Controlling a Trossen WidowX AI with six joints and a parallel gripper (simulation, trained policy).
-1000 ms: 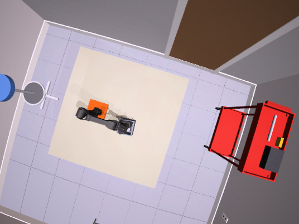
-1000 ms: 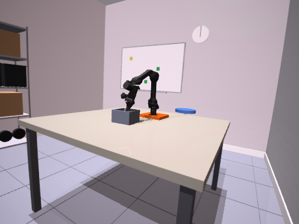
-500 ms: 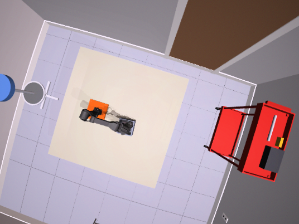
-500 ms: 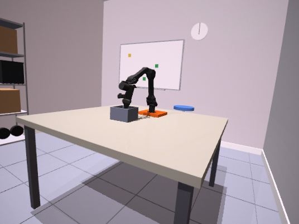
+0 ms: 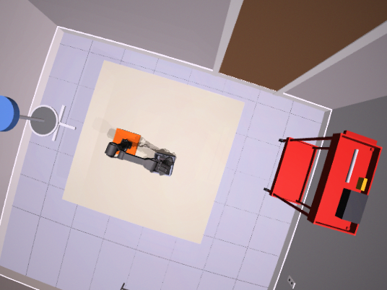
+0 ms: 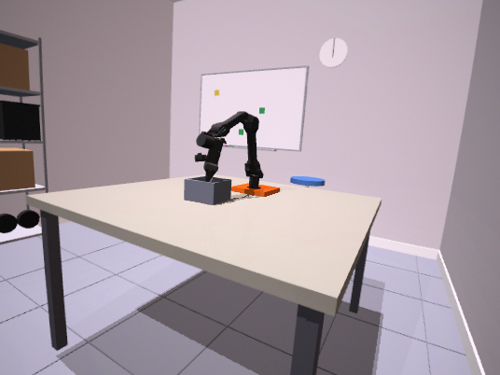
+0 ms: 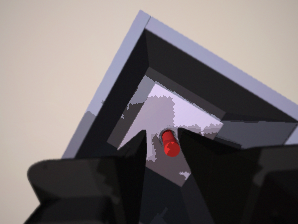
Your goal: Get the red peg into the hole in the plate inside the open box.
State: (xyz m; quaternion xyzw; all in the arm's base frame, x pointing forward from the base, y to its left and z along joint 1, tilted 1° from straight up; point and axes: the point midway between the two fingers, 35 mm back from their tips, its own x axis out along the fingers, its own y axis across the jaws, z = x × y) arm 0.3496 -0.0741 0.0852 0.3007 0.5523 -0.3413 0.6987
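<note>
Now: the red peg 30 mm below my gripper tip, 10 mm to the left of it and 10 mm behind it. The rest, counted from my gripper tip: grey box (50 mm below, 10 mm behind); pale plate (30 mm below, 10 mm behind).
</note>
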